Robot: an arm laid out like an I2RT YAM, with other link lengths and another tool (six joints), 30 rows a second.
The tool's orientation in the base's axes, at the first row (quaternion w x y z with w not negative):
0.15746, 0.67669, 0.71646, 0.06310
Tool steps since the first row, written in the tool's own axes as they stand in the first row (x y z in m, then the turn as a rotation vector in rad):
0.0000, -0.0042, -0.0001, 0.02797, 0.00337, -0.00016
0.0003, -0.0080, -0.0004, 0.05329, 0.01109, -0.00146
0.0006, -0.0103, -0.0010, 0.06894, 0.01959, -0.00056
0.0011, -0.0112, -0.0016, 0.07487, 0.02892, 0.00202
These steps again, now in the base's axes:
-0.0040, -0.0003, -0.0012, 0.00218, 0.02795, -0.00275
-0.0077, -0.0003, -0.0021, 0.00824, 0.05376, -0.00273
-0.0101, -0.0001, -0.0023, 0.01605, 0.06978, -0.00319
-0.0112, 0.0004, -0.0020, 0.02551, 0.07604, -0.00362

